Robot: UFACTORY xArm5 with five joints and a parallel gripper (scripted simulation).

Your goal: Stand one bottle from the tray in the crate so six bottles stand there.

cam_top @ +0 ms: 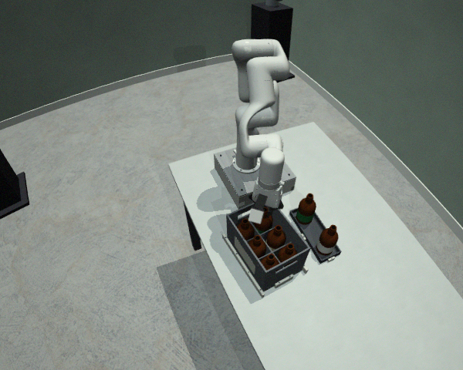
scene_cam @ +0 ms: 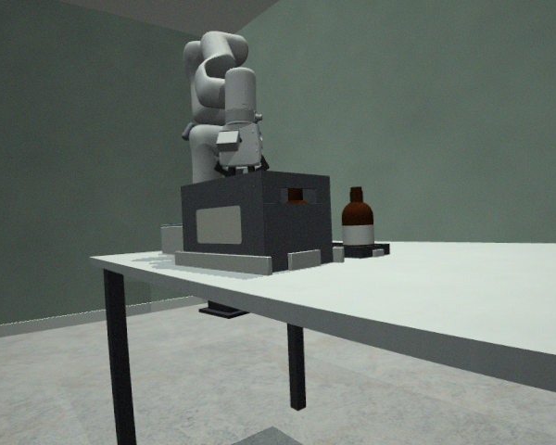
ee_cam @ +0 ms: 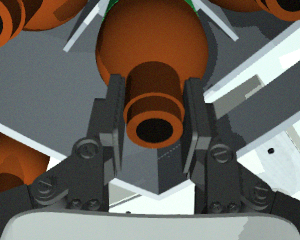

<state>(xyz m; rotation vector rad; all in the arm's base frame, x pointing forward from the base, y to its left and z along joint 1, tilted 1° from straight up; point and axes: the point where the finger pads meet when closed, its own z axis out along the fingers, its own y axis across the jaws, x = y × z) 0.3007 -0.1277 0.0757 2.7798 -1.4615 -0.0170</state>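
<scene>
My hand is 9 cm short of the dark grey crate, 5 cm to the left of it and 8 cm above it. From my hand the other things lie so: dark tray: 12 cm ahead, 19 cm to the left, 16 cm below.
</scene>
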